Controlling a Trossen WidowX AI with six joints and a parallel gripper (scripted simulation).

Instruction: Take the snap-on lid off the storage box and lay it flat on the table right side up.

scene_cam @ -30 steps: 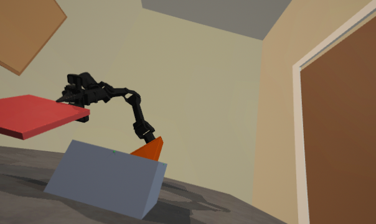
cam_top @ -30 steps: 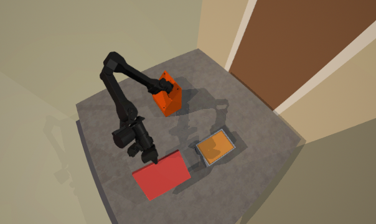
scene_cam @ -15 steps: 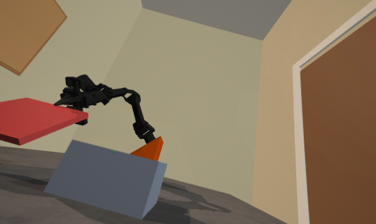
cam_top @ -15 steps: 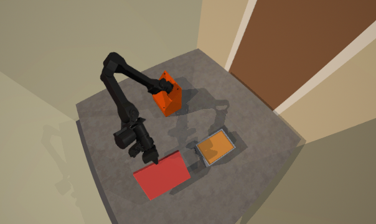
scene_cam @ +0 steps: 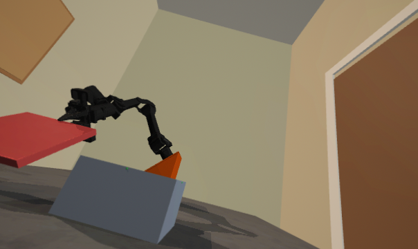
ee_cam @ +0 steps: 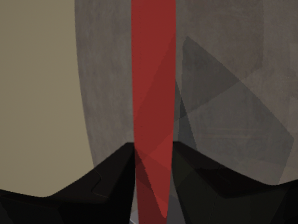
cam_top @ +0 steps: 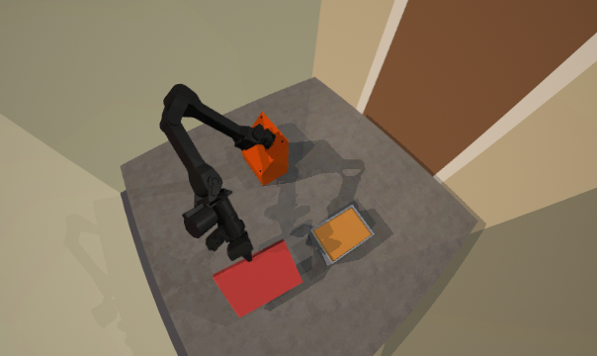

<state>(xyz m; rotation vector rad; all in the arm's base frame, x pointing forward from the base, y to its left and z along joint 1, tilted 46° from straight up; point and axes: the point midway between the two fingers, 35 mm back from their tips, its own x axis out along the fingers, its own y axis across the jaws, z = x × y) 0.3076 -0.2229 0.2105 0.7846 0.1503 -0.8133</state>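
The red lid lies 60 mm ahead of my gripper tip, 10 mm to the right of it and 50 mm below it. Also, from my gripper tip: grey storage box (120 mm ahead, 310 mm to the left, 120 mm below).
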